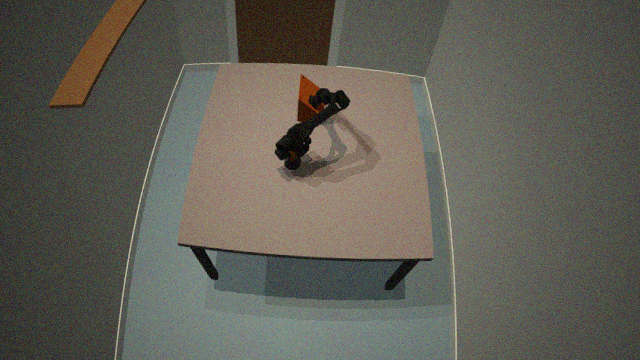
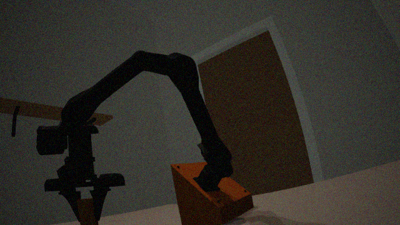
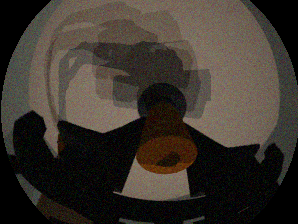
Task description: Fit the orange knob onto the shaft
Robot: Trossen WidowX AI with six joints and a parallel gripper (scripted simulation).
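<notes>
The orange knob is 20 mm above my gripper tip. The rest, counted from my gripper tip: dark round pedestal (40 mm below).
</notes>
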